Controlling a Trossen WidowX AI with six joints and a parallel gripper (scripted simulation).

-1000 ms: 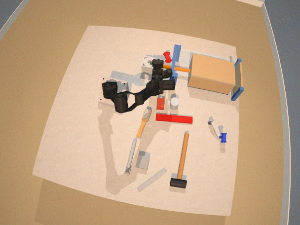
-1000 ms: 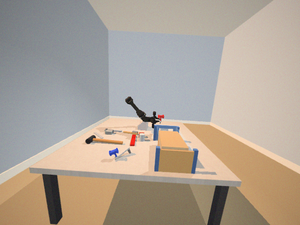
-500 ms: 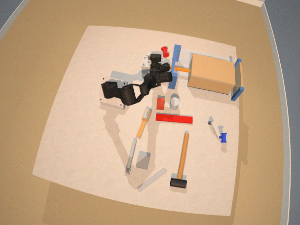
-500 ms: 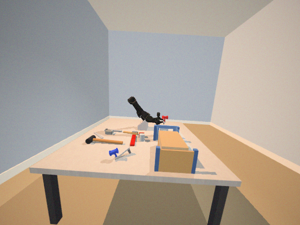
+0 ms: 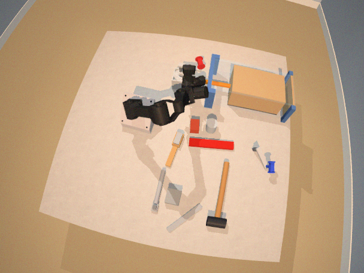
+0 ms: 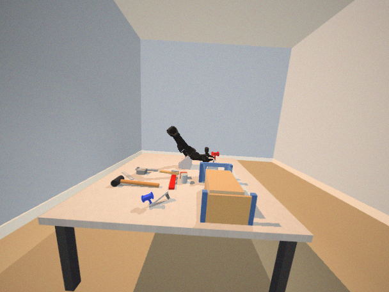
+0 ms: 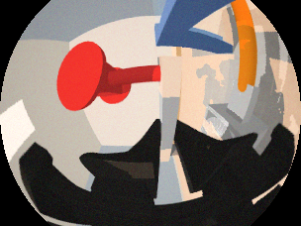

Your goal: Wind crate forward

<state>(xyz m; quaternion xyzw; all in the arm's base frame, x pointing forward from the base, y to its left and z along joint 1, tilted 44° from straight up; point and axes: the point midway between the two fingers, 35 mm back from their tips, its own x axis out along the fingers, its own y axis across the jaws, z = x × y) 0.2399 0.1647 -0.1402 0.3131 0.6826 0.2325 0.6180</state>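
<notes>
Right now my gripper tip is 50 mm short of the red knob, 40 mm below it and 20 mm to the left of it. From my gripper tip the other things lie so: winch 140 mm below, 60 mm behind, 20 mm to the right; then blue frame 120 mm ahead, 60 mm below, 20 mm to the right; then red bar 360 mm to the right, 160 mm below, 160 mm ahead.
</notes>
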